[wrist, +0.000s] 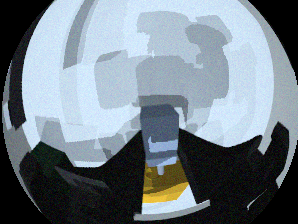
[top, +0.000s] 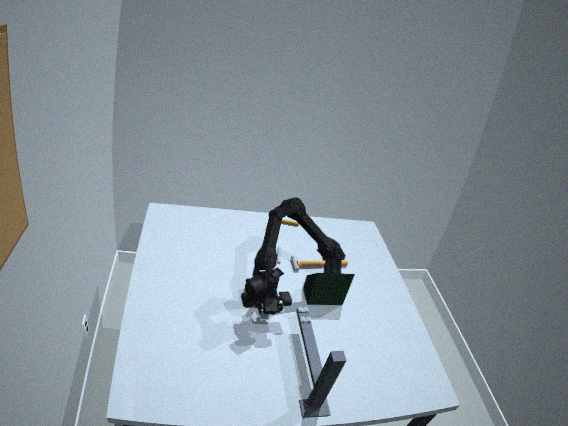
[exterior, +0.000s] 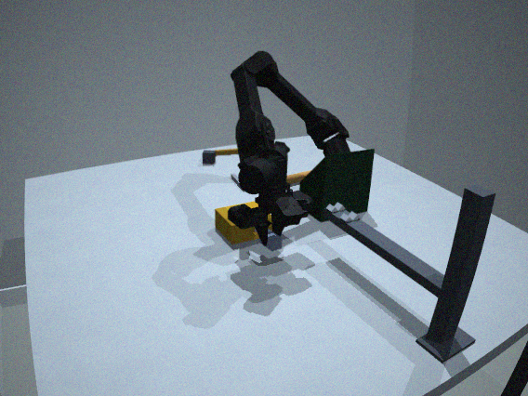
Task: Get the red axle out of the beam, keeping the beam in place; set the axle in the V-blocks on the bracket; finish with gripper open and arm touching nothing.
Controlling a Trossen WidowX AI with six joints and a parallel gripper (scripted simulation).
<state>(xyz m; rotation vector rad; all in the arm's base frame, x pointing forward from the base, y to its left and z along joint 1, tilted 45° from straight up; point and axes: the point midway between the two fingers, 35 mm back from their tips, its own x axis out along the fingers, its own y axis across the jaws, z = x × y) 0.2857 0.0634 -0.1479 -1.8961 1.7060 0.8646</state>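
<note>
Right now my gripper tip is 130 mm to the left of the yellow beam and 10 mm above it. The rest, counted from my gripper tip: grey pin (420 mm to the right, 100 mm behind, 30 mm below); then small blue-grey block (20 mm to the right, 10 mm above).
</note>
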